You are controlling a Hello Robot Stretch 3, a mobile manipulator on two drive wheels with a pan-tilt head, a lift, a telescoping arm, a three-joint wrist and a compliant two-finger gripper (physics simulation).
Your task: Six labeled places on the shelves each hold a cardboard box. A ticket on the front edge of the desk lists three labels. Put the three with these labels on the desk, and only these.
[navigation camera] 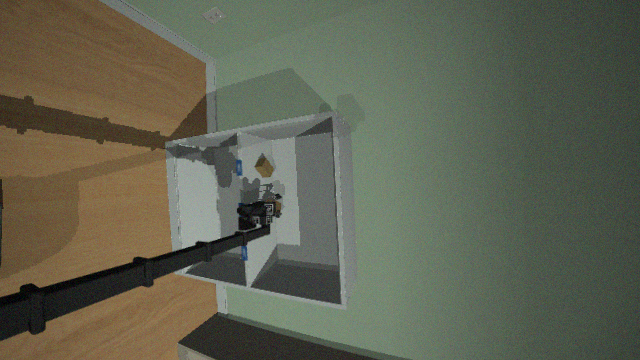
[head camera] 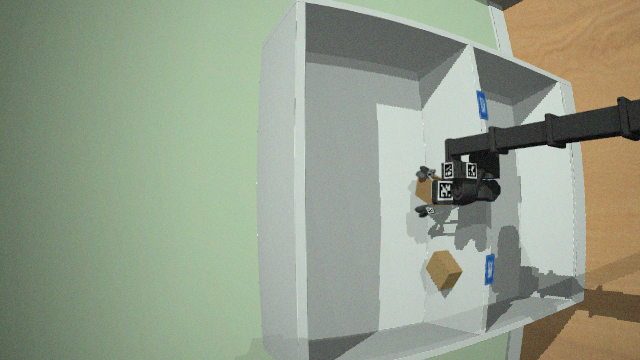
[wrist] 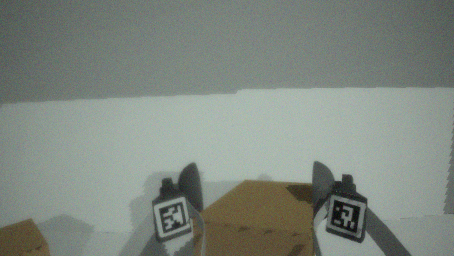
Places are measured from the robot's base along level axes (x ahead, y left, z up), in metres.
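Pixels of known places: gripper, between the fingertips: (navigation camera: 280,205) (head camera: 418,192) (wrist: 254,181).
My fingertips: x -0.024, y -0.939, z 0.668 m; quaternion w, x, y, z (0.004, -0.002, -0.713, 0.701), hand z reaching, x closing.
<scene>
Ahead of a thing's pixels: the offset from my fingertips to its top centre. "spot": to the spot under its first point. Level surfaces: height alone.
My gripper (head camera: 423,191) (navigation camera: 278,203) (wrist: 254,181) is shut on a brown cardboard box {dx -0.007, dy +0.025, dz +0.003 m} (head camera: 420,192) (wrist: 257,214), with one finger pressed on each side. It is inside the middle level of the white shelf unit {spot: dx -0.017, dy +0.091, dz +0.393 m} (head camera: 279,178) (navigation camera: 345,213), reached by the extended black arm (head camera: 559,129) (navigation camera: 176,259). The box seems to be a little off the shelf board. A second cardboard box {dx +0.206, dy +0.051, dz -0.037 m} (head camera: 443,269) (navigation camera: 263,166) (wrist: 19,239) stands turned on the same level, apart from my gripper.
Two blue labels {spot: dx -0.215, dy +0.169, dz -0.098 m} (head camera: 481,105) {spot: dx +0.193, dy +0.197, dz -0.101 m} (head camera: 489,268) sit on the front edge of the shelf board, and both also show in the navigation view (navigation camera: 238,167) (navigation camera: 244,252). The shelf's walls close in around the gripper. There is wooden floor {dz -0.667 m} (head camera: 603,53) in front of the shelf and a dark-topped piece of furniture (navigation camera: 254,341) beside it.
</scene>
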